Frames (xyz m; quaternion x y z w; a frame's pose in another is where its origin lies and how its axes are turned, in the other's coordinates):
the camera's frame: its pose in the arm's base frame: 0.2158 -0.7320 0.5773 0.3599 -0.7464 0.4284 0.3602
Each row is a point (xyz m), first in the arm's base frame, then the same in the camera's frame.
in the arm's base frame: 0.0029 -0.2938 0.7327
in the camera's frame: 0.1338 0.2848 -0.4031
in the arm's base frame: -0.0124 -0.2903 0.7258
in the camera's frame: 0.1345 0.3017 -0.4001
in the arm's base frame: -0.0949 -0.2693 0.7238
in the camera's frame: 0.1677 0.3801 -0.3993
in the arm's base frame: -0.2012 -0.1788 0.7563
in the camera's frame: 0.2257 0.4915 -0.4684
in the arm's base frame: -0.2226 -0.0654 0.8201
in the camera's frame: 0.2641 0.5277 -0.5893
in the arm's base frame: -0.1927 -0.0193 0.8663
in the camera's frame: 0.2782 0.5021 -0.6548
